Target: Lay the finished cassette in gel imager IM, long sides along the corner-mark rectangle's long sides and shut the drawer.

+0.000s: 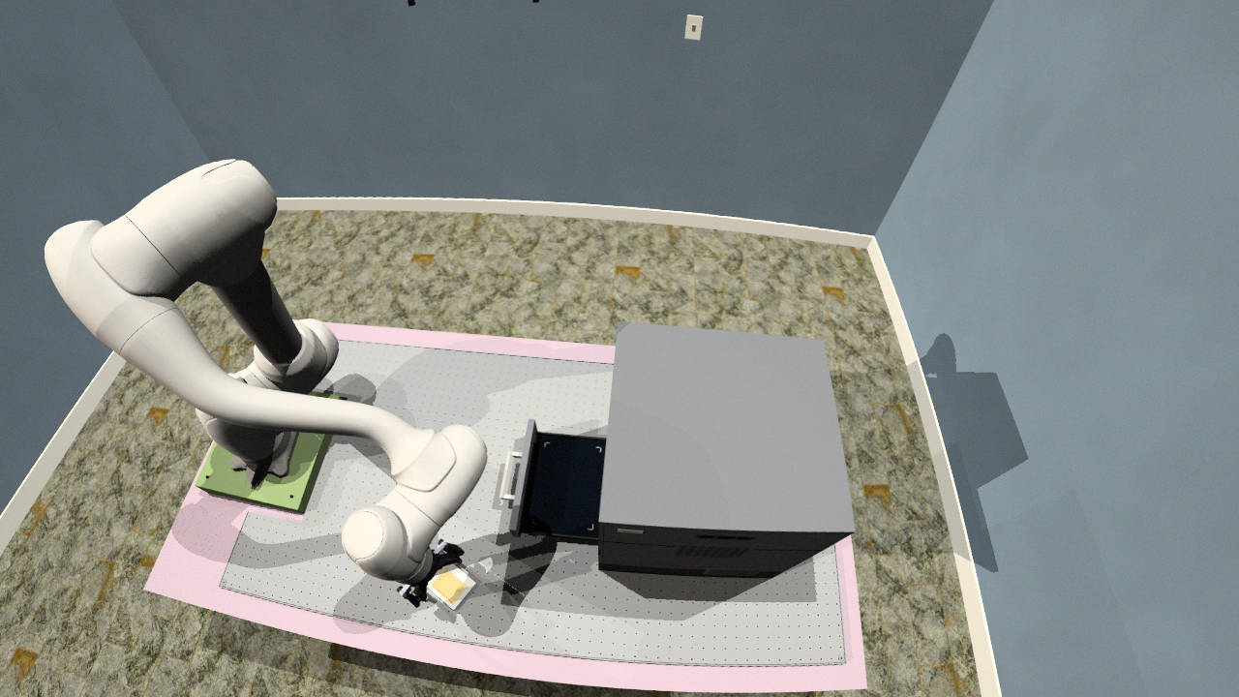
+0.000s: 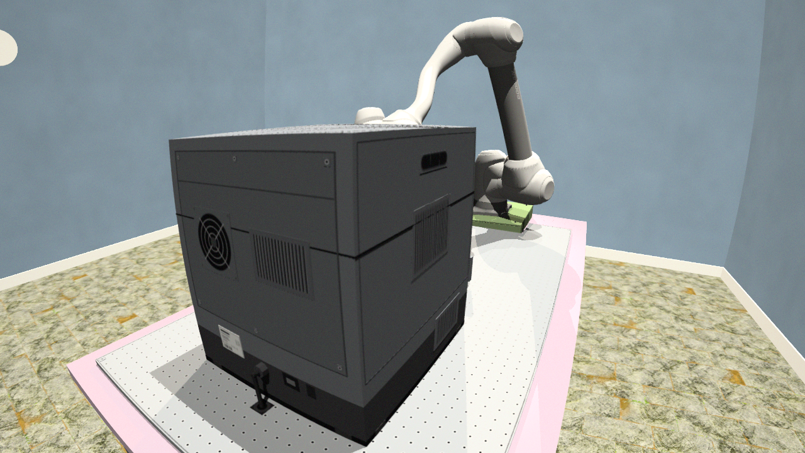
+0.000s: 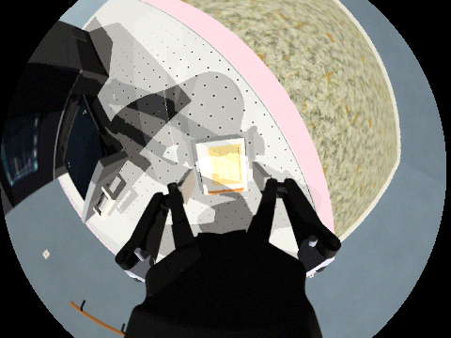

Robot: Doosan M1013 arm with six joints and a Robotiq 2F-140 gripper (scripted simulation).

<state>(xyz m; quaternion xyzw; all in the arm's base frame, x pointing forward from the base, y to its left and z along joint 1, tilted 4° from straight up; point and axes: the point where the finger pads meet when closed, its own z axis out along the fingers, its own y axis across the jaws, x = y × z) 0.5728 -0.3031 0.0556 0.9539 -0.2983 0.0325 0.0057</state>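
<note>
My gripper is now 10 mm past the cassette FINISHED and 40 mm above it.
</note>
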